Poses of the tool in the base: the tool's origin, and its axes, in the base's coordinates. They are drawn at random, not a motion.
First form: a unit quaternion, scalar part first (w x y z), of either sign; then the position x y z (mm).
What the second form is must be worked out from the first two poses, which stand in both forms.
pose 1, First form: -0.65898 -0.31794 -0.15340 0.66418 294 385 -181
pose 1, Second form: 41.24 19.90 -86.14 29.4 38.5 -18.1
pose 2, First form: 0.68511 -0.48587 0.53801 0.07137 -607 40 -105
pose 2, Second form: -62.37 69.07 9.16 -60.7 4.0 -10.5
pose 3, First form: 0.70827 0.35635 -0.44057 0.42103 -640 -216 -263
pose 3, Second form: 45.34 -56.05 53.56 -64.0 -21.6 -26.3
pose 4, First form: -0.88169 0.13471 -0.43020 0.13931 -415 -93 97
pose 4, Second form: -16.08 51.34 -16.62 -41.5 -9.3 9.7
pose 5, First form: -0.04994 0.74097 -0.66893 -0.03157 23 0 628
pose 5, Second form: -129.29 116.72 5.51 2.3 0.0 62.8
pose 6, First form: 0.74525 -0.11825 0.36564 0.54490 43 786 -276
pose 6, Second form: -14.83 45.86 68.35 4.3 78.6 -27.6
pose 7, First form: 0.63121 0.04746 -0.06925 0.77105 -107 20 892
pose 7, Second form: 6.22 -9.08 101.12 -10.7 2.0 89.2
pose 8, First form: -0.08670 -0.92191 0.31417 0.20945 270 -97 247
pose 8, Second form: 157.37 -53.63 -35.75 27.0 -9.7 24.7
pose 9, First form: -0.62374 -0.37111 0.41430 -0.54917 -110 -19 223
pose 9, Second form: 48.82 -54.50 72.24 -11.0 -1.9 22.3
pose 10, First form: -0.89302 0.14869 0.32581 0.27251 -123 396 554
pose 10, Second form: -17.67 -38.73 -32.39 -12.3 39.6 55.4
